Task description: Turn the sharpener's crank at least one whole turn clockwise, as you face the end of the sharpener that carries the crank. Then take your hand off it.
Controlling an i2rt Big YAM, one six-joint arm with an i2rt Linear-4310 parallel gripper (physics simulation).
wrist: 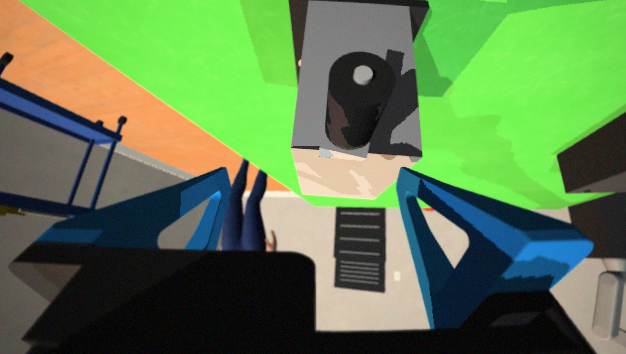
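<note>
The sharpener shows at the upper middle of the wrist view, with a grey face, a cream side below it and a dark edge at its far end. Its black crank stands in front of the grey face, with a round light-grey spot on its upper part and its lower part near the edge of the cream side. My gripper is open, its two blue fingers wide apart and lower in the view than the crank. Nothing is between the fingers, and neither finger appears to touch the crank. The crank's joint to the body is hidden.
The sharpener is over a green surface with an orange wood strip beside it. A blue cart shows at the left. Dark blue legs of a figure show beyond the left finger. A dark block is at the right.
</note>
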